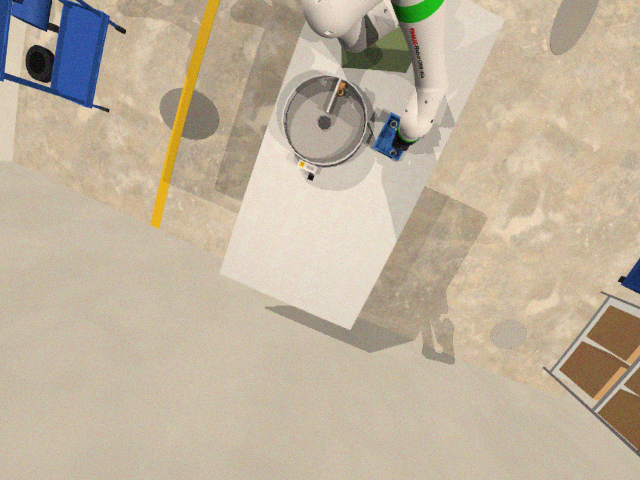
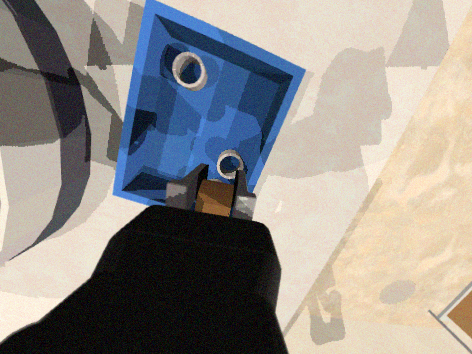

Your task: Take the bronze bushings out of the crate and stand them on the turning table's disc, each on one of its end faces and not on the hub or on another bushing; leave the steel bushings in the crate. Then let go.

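Frame: origin at the arm's base, x right, y ahead, z up, level; metres.
Seen in the pictures: gripper, fingertip midpoint: (image 2: 221,178).
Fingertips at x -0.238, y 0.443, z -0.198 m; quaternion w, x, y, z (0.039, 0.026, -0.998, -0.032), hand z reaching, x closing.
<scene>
A point is followed by its place in that frame.
The gripper (image 1: 401,145) {y 0.443, x -0.238, z -0.198 m} (image 2: 220,175) {y 0.443, x -0.238, z -0.198 m} is shut on a bronze bushing (image 2: 215,198) {y 0.446, x -0.236, z -0.160 m}, over the near end of the blue crate (image 1: 383,132) {y 0.401, x -0.153, z -0.269 m} (image 2: 141,50) {y 0.351, x -0.148, z -0.224 m}. Its height above the crate floor is hard to tell. A steel bushing (image 1: 393,124) {y 0.345, x -0.189, z -0.259 m} (image 2: 189,71) stands in the crate's far part. Another steel bushing (image 1: 393,152) {y 0.474, x -0.235, z -0.261 m} (image 2: 230,164) is just beyond the fingertips. A pale rim shows behind the held bushing; I cannot tell what it is. On the turning table's grey disc (image 1: 310,136) {y 0.546, x 0.195, z -0.221 m}, bronze pieces (image 1: 341,89) {y 0.295, x 0.116, z -0.202 m} sit beside the bar, too small to count surely. The dark hub (image 1: 324,122) {y 0.462, x 0.147, z -0.213 m} is at the disc's centre.
A raised rim (image 1: 284,119) {y 0.509, x 0.346, z -0.207 m} surrounds the disc, and a pale bar (image 1: 333,98) {y 0.351, x 0.137, z -0.183 m} reaches inward from it. A small white control box (image 1: 307,166) {y 0.693, x 0.162, z -0.216 m} is at the rim's lower side. A green block (image 1: 377,59) {y 0.130, x -0.003, z -0.178 m} lies near the arm's base. The white table's edge (image 1: 410,214) {y 0.744, x -0.448, z -0.273 m} is right of the crate.
</scene>
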